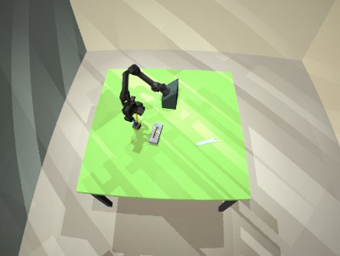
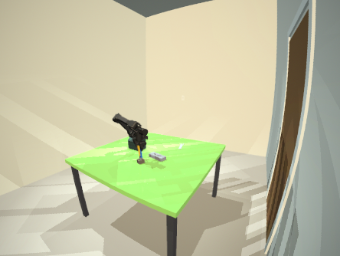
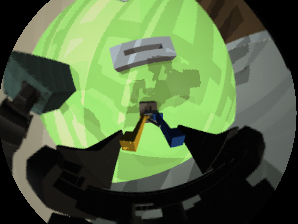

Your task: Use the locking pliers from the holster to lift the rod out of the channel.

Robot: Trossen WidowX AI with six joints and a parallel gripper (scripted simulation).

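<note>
Now: gripper tip 20 mm past the yellow handle, 20 mm above it and 10 mm to the right of it. From my gripper tip the other things lie so: brown holster (110 mm below, 10 mm ahead); then grey channel block (170 mm to the left, 110 mm below, 60 mm ahead); then orange rod (170 mm to the left, 110 mm below, 60 mm ahead).
</note>
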